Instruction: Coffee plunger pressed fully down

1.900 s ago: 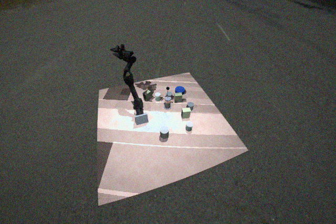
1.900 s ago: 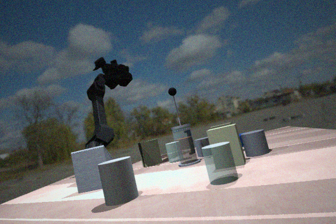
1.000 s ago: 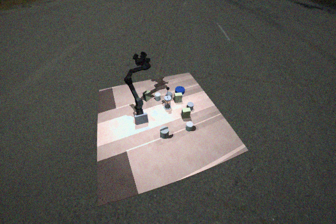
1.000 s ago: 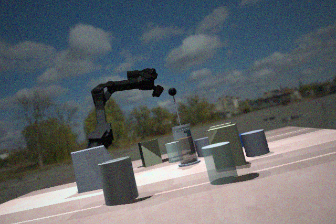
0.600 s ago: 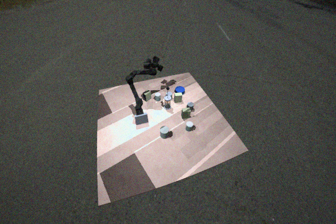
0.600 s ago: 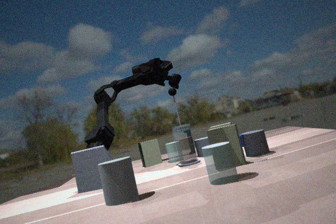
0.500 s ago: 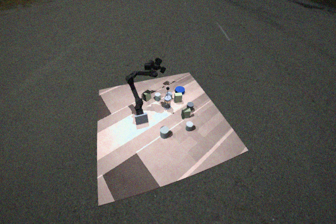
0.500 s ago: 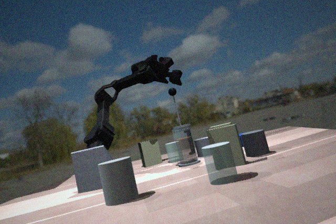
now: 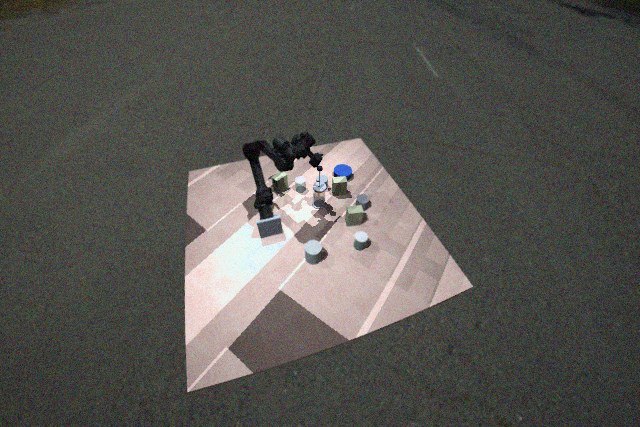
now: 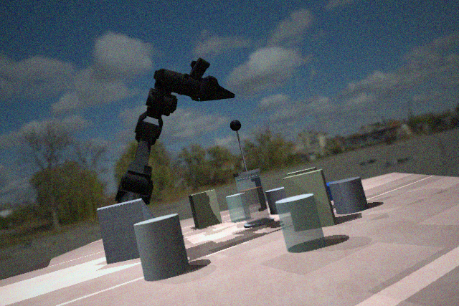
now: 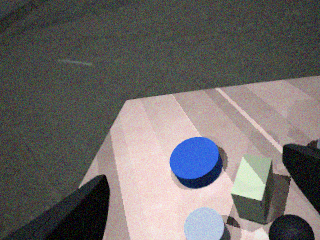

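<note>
My gripper tip is 230 mm above the coffee press, 30 mm to the left of it and 10 mm short of it.
</note>
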